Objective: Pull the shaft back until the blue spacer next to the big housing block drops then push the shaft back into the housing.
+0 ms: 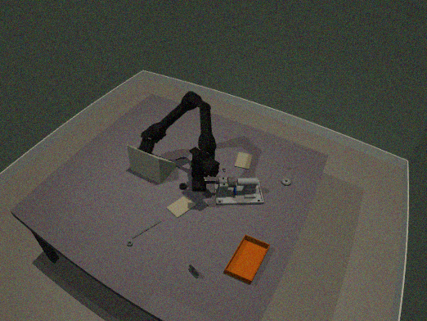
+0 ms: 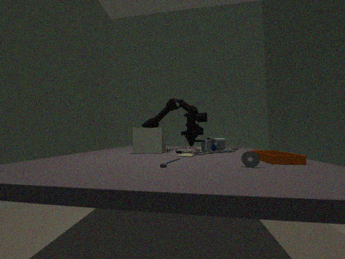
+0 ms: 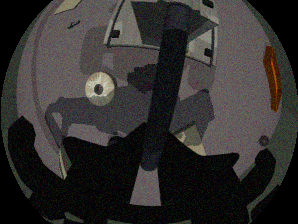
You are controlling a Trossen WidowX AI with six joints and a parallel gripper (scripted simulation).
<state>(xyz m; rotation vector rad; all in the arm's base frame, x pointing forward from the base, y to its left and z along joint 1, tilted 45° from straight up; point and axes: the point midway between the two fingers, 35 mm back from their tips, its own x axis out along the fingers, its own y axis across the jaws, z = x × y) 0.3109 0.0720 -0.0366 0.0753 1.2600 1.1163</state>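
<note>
My gripper tip is now 3 cm past the white ring, 7 cm to the right of it and 4 cm above it. From my gripper tip the other things lie so: black ring (8 cm behind, 1 cm to the right, 4 cm below); dark shaft (6 cm ahead, 5 cm to the left, 3 cm above); blue spacer (14 cm ahead, 11 cm to the left, 2 cm below).
</note>
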